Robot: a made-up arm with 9 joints. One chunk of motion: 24 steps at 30 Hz.
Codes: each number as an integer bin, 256 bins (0 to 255) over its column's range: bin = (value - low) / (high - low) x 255, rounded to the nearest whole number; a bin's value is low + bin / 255 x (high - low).
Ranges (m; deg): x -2.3..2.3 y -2.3..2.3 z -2.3..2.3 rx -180..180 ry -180..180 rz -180..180
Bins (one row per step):
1: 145 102 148 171 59 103
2: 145 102 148 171 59 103
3: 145 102 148 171 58 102
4: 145 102 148 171 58 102
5: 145 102 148 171 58 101
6: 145 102 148 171 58 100
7: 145 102 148 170 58 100
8: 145 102 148 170 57 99
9: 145 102 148 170 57 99
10: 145 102 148 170 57 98
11: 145 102 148 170 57 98
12: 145 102 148 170 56 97
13: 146 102 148 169 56 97
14: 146 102 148 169 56 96
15: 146 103 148 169 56 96
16: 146 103 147 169 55 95
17: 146 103 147 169 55 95
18: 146 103 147 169 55 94
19: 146 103 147 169 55 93
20: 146 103 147 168 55 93
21: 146 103 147 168 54 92
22: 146 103 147 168 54 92
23: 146 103 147 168 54 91
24: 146 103 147 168 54 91
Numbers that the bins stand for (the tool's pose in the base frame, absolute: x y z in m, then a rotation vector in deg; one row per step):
1: 0.3157 -0.4600 0.3698 61.41 -96.71 -34.59
2: 0.3157 -0.4600 0.3698 61.41 -96.71 -34.59
3: 0.3157 -0.4600 0.3698 61.41 -98.12 -36.00
4: 0.3157 -0.4600 0.3698 61.41 -98.12 -36.00
5: 0.3157 -0.4600 0.3698 61.41 -98.12 -37.41
6: 0.3157 -0.4600 0.3698 61.41 -98.12 -38.82
7: 0.3157 -0.4600 0.3698 60.00 -98.12 -38.82
8: 0.3157 -0.4600 0.3698 60.00 -99.53 -40.24
9: 0.3157 -0.4600 0.3698 60.00 -99.53 -40.24
10: 0.3157 -0.4600 0.3698 60.00 -99.53 -41.65
11: 0.3157 -0.4600 0.3698 60.00 -99.53 -41.65
12: 0.3157 -0.4600 0.3698 60.00 -100.94 -43.06
13: 0.3337 -0.4600 0.3698 58.59 -100.94 -43.06
14: 0.3337 -0.4600 0.3698 58.59 -100.94 -44.47
15: 0.3337 -0.4420 0.3698 58.59 -100.94 -44.47
16: 0.3337 -0.4420 0.3518 58.59 -102.35 -45.88
17: 0.3337 -0.4420 0.3518 58.59 -102.35 -45.88
18: 0.3337 -0.4420 0.3518 58.59 -102.35 -47.29
19: 0.3337 -0.4420 0.3518 58.59 -102.35 -48.71
20: 0.3337 -0.4420 0.3518 57.18 -102.35 -48.71
21: 0.3337 -0.4420 0.3518 57.18 -103.76 -50.12
22: 0.3337 -0.4420 0.3518 57.18 -103.76 -50.12
23: 0.3337 -0.4420 0.3518 57.18 -103.76 -51.53
24: 0.3337 -0.4420 0.3518 57.18 -103.76 -51.53

